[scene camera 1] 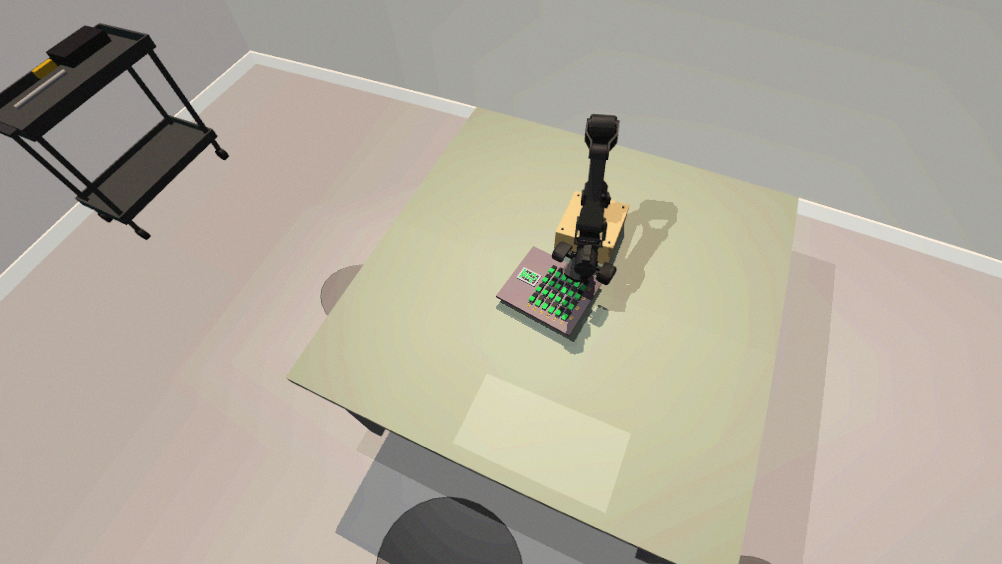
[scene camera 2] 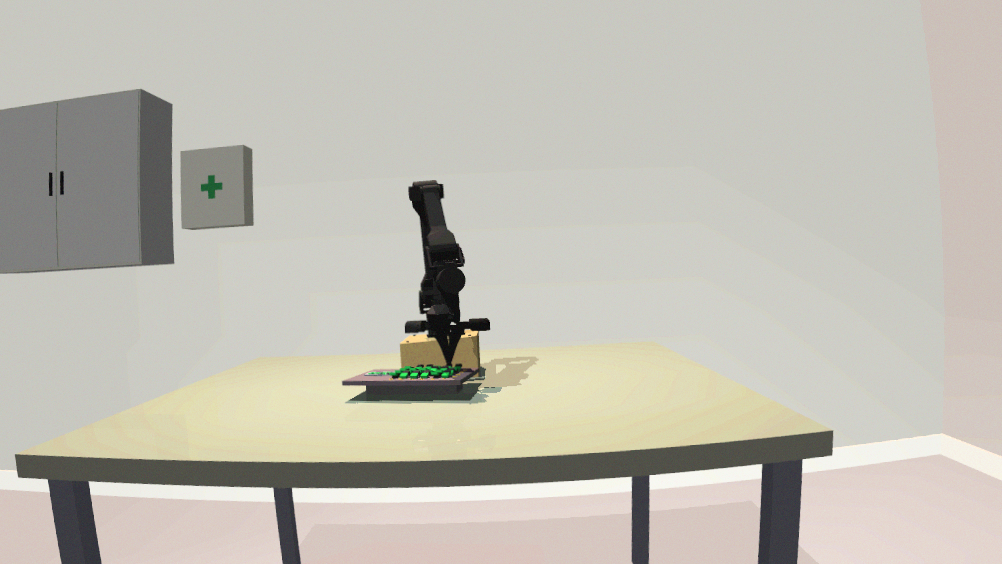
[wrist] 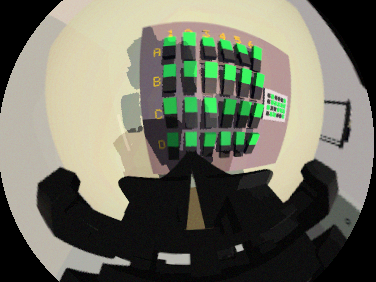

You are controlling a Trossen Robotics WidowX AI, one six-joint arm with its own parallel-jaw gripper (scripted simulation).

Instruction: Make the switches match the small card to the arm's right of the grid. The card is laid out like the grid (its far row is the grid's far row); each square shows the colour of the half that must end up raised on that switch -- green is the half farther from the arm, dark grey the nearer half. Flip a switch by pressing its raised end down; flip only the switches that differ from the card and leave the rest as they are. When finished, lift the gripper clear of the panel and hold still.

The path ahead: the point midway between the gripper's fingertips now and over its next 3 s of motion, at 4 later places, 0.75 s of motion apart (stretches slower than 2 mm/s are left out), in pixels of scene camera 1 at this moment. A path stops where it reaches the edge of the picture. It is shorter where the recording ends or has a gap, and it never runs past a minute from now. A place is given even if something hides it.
My gripper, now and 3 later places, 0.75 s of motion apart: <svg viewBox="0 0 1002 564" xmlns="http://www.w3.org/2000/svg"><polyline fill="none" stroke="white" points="580,278 580,279 581,272 562,277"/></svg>
